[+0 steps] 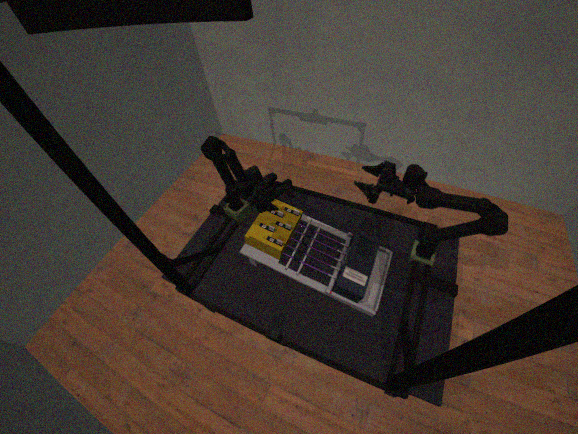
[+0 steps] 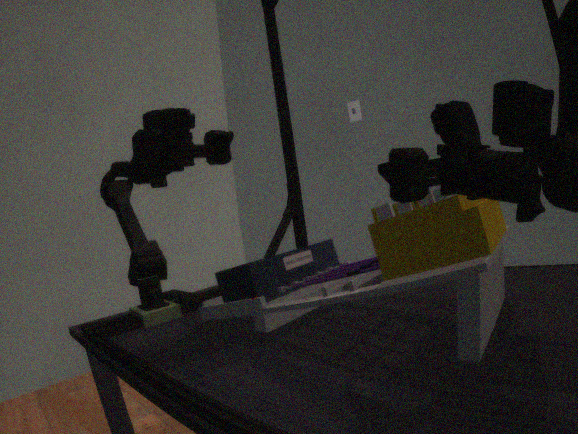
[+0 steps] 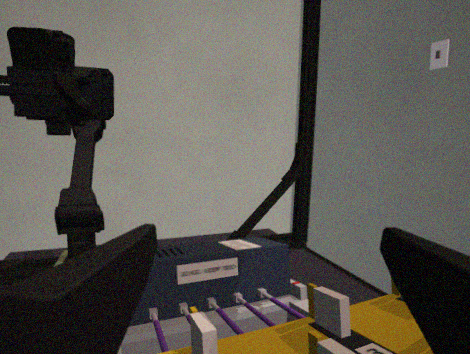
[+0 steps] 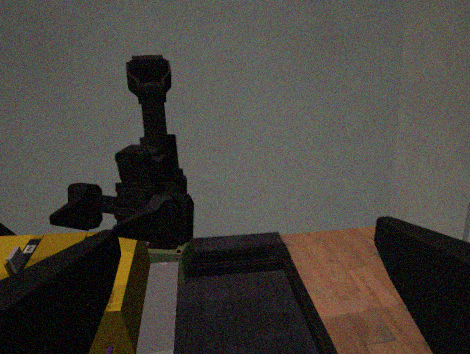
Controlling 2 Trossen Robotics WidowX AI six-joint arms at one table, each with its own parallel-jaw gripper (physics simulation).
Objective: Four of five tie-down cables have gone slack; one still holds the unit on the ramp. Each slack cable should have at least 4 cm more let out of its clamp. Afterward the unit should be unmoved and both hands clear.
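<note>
A navy unit (image 1: 358, 256) (image 2: 250, 281) (image 3: 165, 280) with a white label rests at the low end of the pale ramp (image 1: 310, 283) (image 2: 425, 277) (image 4: 160, 310). Several purple cables (image 2: 345, 270) (image 3: 230, 321) run from it to the yellow clamp block (image 1: 257, 237) (image 2: 430, 245) (image 4: 121, 285) at the high end. Pale levers (image 2: 385, 212) (image 3: 332, 311) stand up from the block; which cables are slack I cannot tell. My left gripper (image 1: 281, 181) (image 2: 408, 174) (image 3: 269, 237) is open and empty, above the block. My right gripper (image 1: 360, 176) (image 2: 219, 147) (image 4: 248, 236) is open and empty, high beyond the ramp.
The dark table (image 1: 295, 320) (image 2: 350, 380) carries the ramp between both arm bases. Black frame posts (image 1: 90, 175) (image 2: 282, 115) (image 3: 306, 125) rise around it. A wall plate (image 2: 354, 110) (image 3: 439, 54) is on the wall. Everything is dimly lit.
</note>
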